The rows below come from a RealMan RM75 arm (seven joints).
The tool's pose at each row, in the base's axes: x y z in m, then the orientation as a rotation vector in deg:
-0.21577, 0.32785, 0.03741, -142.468, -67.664, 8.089
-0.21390, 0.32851, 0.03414, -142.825, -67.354, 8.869
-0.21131, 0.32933, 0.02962, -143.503, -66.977, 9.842
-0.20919, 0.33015, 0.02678, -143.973, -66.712, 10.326
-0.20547, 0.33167, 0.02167, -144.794, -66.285, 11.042
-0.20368, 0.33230, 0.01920, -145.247, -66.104, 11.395
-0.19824, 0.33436, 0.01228, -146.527, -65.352, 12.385
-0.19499, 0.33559, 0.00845, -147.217, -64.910, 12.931
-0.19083, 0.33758, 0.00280, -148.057, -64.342, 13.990
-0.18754, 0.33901, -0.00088, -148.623, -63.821, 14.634
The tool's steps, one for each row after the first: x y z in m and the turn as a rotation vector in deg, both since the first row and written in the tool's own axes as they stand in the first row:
0.00147, 0.00223, 0.00274, 0.015, -0.522, 0.419
0.00343, 0.00536, 0.00650, -0.171, -1.246, 1.012
0.00521, 0.00751, 0.00883, -0.351, -1.623, 1.397
0.00839, 0.01128, 0.01306, -0.715, -2.208, 2.029
0.00984, 0.01316, 0.01508, -0.948, -2.520, 2.337
0.01441, 0.01857, 0.02071, -1.530, -3.327, 3.347
0.01715, 0.02168, 0.02379, -1.835, -3.761, 3.913
0.02093, 0.02571, 0.02855, -2.111, -4.538, 4.671
0.02387, 0.02868, 0.03154, -2.270, -4.978, 5.254

